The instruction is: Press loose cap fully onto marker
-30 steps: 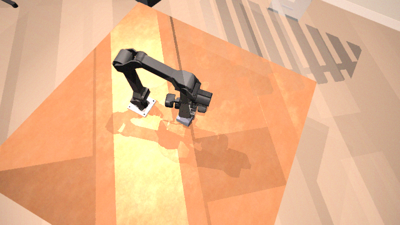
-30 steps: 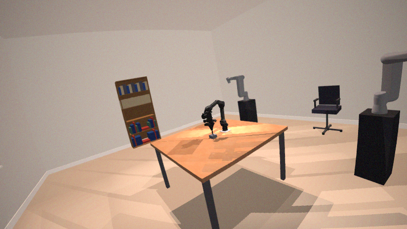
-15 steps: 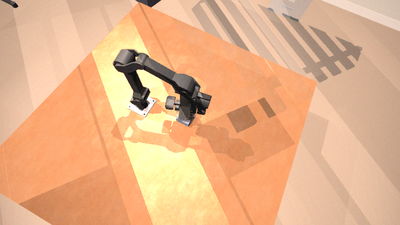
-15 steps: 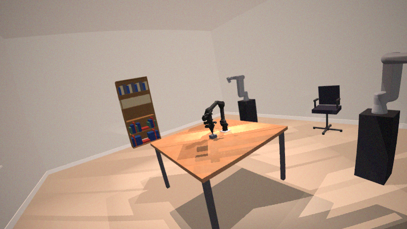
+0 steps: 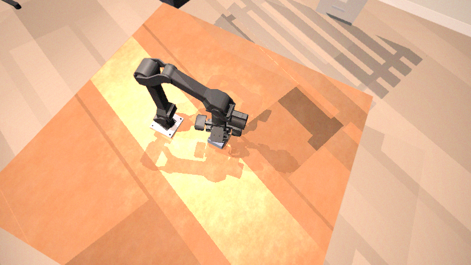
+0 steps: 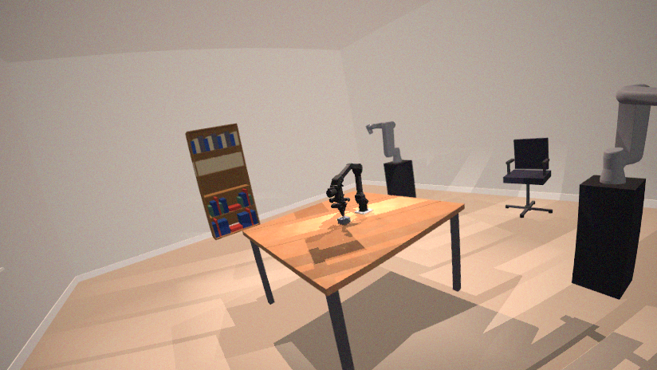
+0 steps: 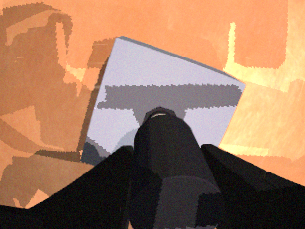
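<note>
My gripper tip is 1 cm below the dark marker cap. Round my gripper tip: holder block: 5 cm below.
</note>
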